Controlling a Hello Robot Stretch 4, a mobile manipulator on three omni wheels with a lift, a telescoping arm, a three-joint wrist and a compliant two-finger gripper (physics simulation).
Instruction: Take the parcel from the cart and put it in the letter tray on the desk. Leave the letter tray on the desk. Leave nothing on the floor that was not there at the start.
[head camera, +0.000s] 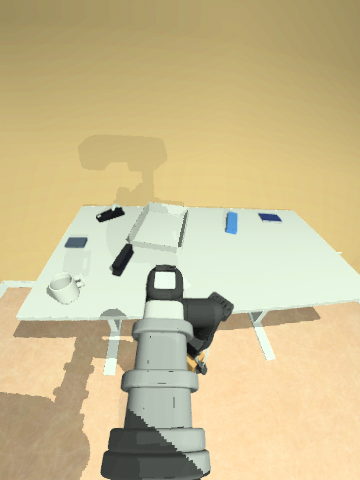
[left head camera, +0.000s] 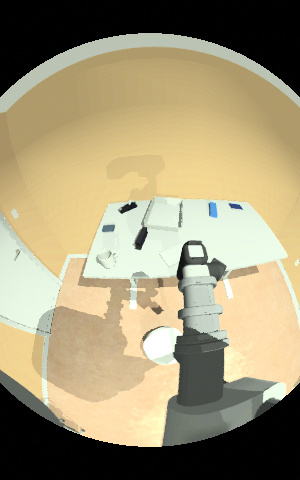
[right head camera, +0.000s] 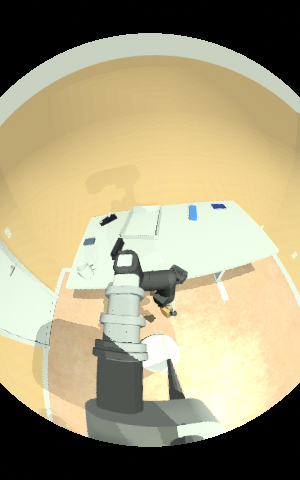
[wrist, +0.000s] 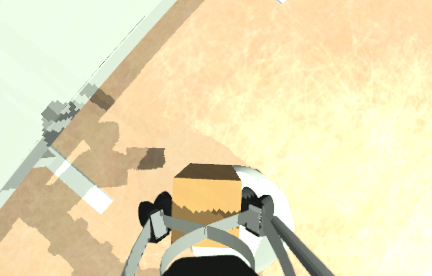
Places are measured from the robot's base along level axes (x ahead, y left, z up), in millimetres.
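Pixels of known places: gripper, fingertip midpoint: (head camera: 189, 361) (right head camera: 165, 308) (wrist: 206, 204); robot's base, origin of the base link: (left head camera: 163, 344) (right head camera: 158, 351).
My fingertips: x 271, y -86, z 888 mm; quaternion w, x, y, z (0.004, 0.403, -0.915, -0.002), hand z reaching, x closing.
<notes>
For each thing: its top centre in the pictures, then the offset to it from my fingertips. "spot": a spot on its surface instead. Level surfaces: height alone.
- orange-brown box, middle of its top: (wrist: 209, 213) (head camera: 193, 355) (right head camera: 167, 305) 2 mm ahead, 6 mm right, 52 mm up
- white desk, its level: 35 mm up
- letter tray, middle of its top: (head camera: 163, 219) (left head camera: 165, 207) (right head camera: 142, 216) 646 mm ahead, 120 mm left, 100 mm up
- white mug, surface spot: (head camera: 65, 287) spot: 225 mm ahead, 472 mm left, 46 mm up
- black block-like item, middle of its top: (head camera: 122, 254) (left head camera: 140, 234) (right head camera: 115, 245) 375 mm ahead, 278 mm left, 89 mm up
- black item, middle of its top: (head camera: 108, 206) (left head camera: 126, 201) (right head camera: 105, 213) 750 mm ahead, 441 mm left, 105 mm up
- grey-blue pad, middle of its top: (head camera: 75, 241) (left head camera: 107, 226) 488 mm ahead, 538 mm left, 53 mm up
- blue box, middle of its top: (head camera: 232, 220) (right head camera: 192, 210) (left head camera: 213, 207) 734 mm ahead, 299 mm right, 65 mm up
- dark blue item, middle of its top: (head camera: 270, 217) (right head camera: 218, 205) 831 mm ahead, 597 mm right, 47 mm up
My gripper (wrist: 206, 204) is shut on the parcel, an orange-brown box (wrist: 206, 195) (head camera: 194, 362) (right head camera: 166, 311), with one fingertip on each side of it. In the head view the gripper hangs in front of the desk's front edge, partly hidden by the arm. The white desk (head camera: 280, 260) (left head camera: 250, 240) (right head camera: 225, 240) (wrist: 40, 60) stands ahead. The letter tray (head camera: 159, 227) (left head camera: 163, 213) (right head camera: 141, 222), white and shallow with low walls, lies at the back left of the desk, and I see nothing inside it. The cart does not show clearly in any view.
On the desk are a white mug (head camera: 65, 287), a black block-like item (head camera: 122, 260), another black item (head camera: 110, 215), a grey-blue pad (head camera: 76, 242), a blue box (head camera: 231, 223) and a dark blue item (head camera: 270, 217). Desk legs (head camera: 112, 350) reach the floor. A white disc (right head camera: 160, 352) is below the arm.
</notes>
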